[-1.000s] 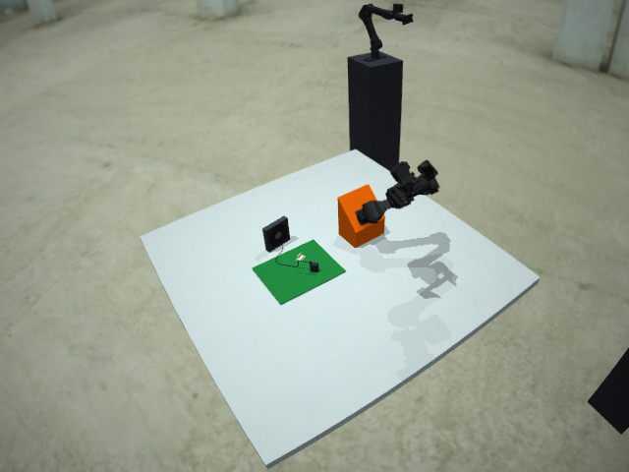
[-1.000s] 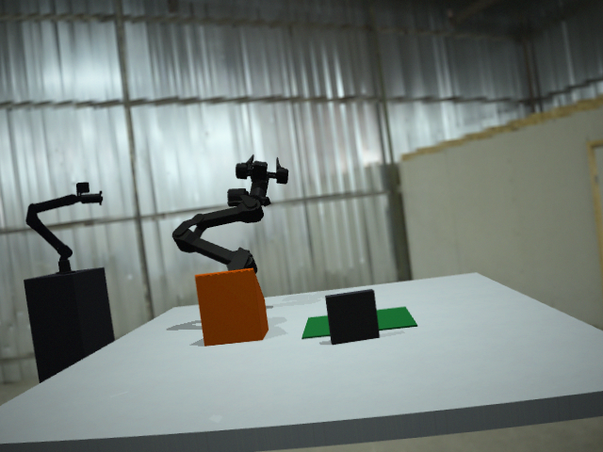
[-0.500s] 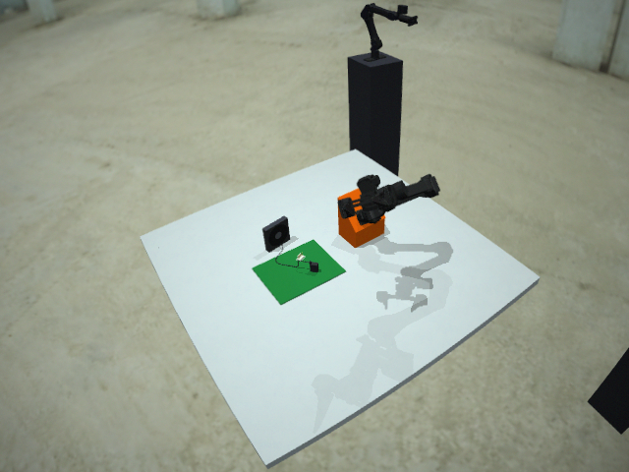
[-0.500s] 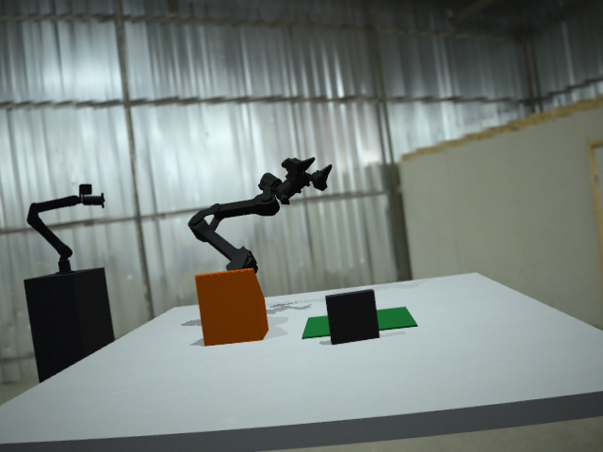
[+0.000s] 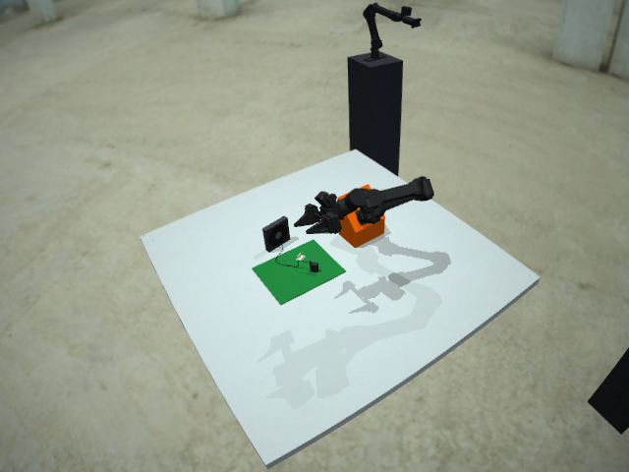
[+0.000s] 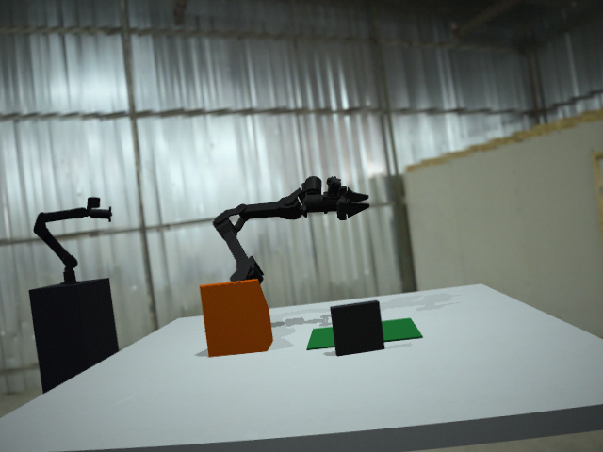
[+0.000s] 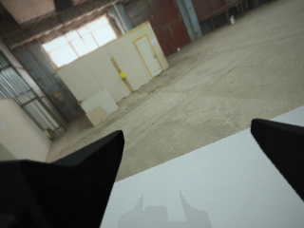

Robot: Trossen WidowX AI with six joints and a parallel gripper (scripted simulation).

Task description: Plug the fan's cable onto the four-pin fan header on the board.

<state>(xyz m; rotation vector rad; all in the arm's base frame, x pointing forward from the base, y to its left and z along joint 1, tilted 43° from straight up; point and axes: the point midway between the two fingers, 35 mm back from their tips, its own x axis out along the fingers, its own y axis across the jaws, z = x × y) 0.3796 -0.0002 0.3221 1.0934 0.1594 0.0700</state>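
My gripper tip is 360 mm above the black plug, 160 mm to the left of it and 110 mm past it. Round my gripper tip: black square fan (380 mm to the right, 320 mm below, 60 mm behind); then green board (390 mm below, 200 mm to the right, 60 mm behind); then pale four-pin header (380 mm below, 250 mm to the right, 100 mm behind).
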